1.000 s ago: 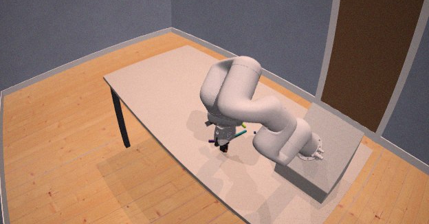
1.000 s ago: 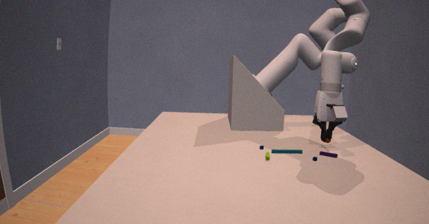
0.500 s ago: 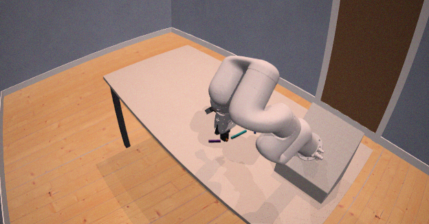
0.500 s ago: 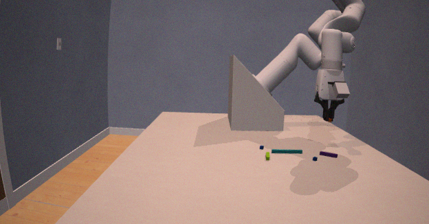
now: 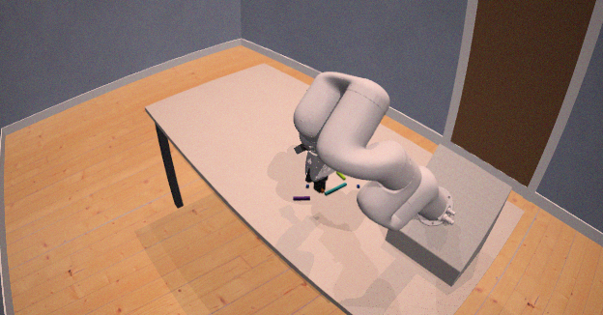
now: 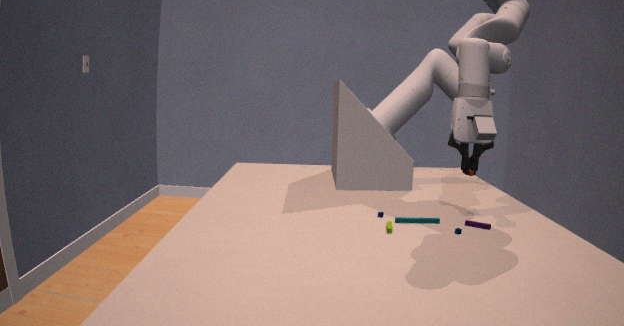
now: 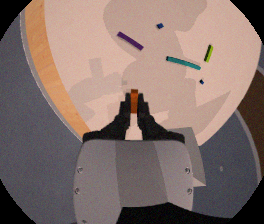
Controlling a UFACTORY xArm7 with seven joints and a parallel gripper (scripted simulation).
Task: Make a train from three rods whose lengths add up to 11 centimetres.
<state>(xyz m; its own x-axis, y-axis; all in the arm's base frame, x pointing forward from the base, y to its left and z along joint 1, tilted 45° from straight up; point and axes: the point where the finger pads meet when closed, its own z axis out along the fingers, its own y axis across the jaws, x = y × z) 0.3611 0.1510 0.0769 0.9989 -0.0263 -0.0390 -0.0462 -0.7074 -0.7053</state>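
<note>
Now: the lime rod 80 mm ahead of my hand, 200 mm to the right of it and 120 mm below it. The rest, counted from my hand: turquoise rod (40 mm ahead, 130 mm to the right, 120 mm below); then orange rod (20 mm below); then purple rod (80 mm ahead, 120 mm below).
</note>
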